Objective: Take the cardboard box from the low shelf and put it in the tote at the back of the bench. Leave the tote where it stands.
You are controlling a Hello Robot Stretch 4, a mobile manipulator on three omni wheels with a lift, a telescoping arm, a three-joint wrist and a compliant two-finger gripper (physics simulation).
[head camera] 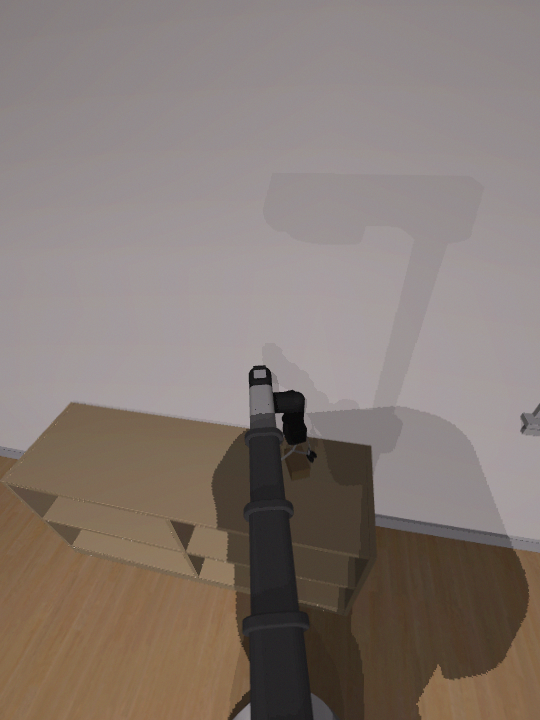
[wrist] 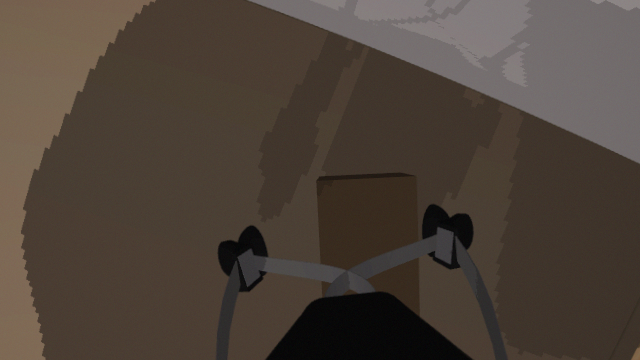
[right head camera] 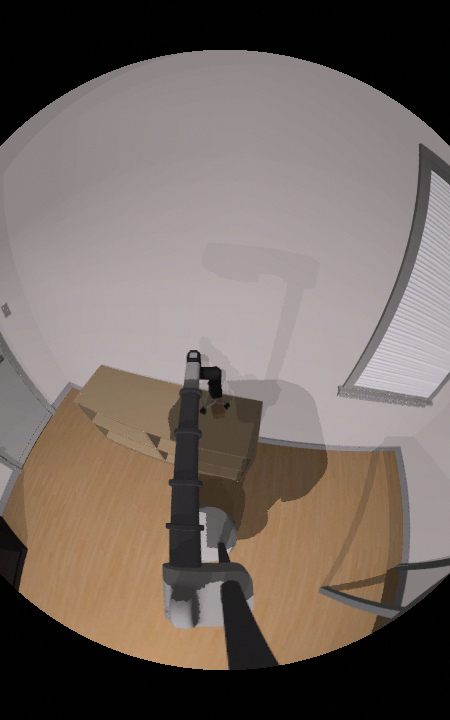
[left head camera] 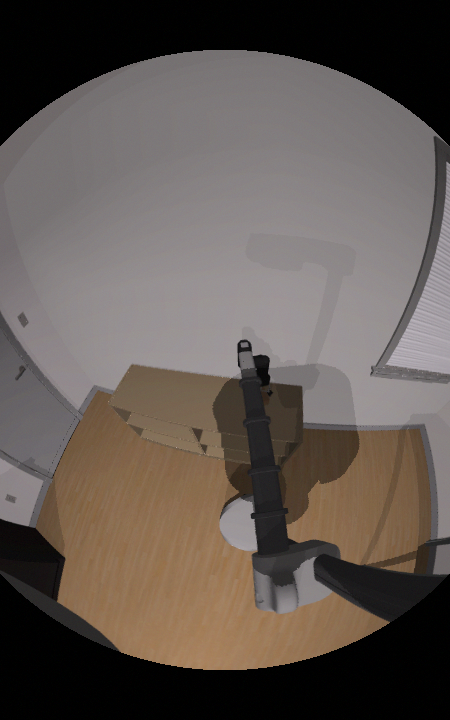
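Where they show: gripper, between the fingertips: (head camera: 292, 465) (wrist: 343, 236) (right head camera: 214, 410); robot's base, origin of its link: (right head camera: 205, 532) (left head camera: 250, 521).
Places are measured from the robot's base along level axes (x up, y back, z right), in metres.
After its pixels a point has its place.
Observation:
The brown cardboard box (head camera: 298, 467) @(x 0.632, y -0.655, z 0.103 m) (right head camera: 218, 412) @(x 0.631, y -0.648, z 0.108 m) (wrist: 369, 220) @(x 0.633, y -0.708, z 0.099 m) stands on the top of the low shelf (head camera: 133, 453) @(x 0.583, y -0.788, z -0.464 m) (left head camera: 169, 395) @(x 0.583, y -0.760, z -0.440 m) (right head camera: 127, 390) @(x 0.582, y -0.825, z -0.477 m) (wrist: 150, 150) @(x 0.583, y -0.732, z -0.067 m), towards its right end and in the arm's shadow. My gripper (head camera: 297, 457) @(x 0.593, y -0.688, z 0.087 m) (right head camera: 214, 407) @(x 0.593, y -0.688, z 0.087 m) (wrist: 343, 236) @(x 0.593, y -0.688, z 0.087 m) is open and points down over the box. In the wrist view its two fingertips are on either side of the box, with a gap on each side; the box's near end is hidden behind the gripper body. How far the fingertips are above the box is hard to tell. The tote and the bench do not show.
The wall (head camera: 174, 290) @(x 1.125, y -0.932, z -0.225 m) (left head camera: 159, 265) @(x 1.291, y -0.963, z -0.342 m) (right head camera: 132, 265) @(x 1.318, y -0.949, z -0.290 m) rises directly behind the shelf. A window (left head camera: 424, 297) @(x 1.293, y -0.630, z 0.887 m) (right head camera: 408, 318) @(x 1.298, y -0.614, z 0.948 m) is at the right. A dark piece of furniture (left head camera: 31, 562) (right head camera: 10, 552) is at the lower left. Wood floor (head camera: 116, 639) @(x -0.028, y -0.384, z -0.612 m) lies in front of the shelf.

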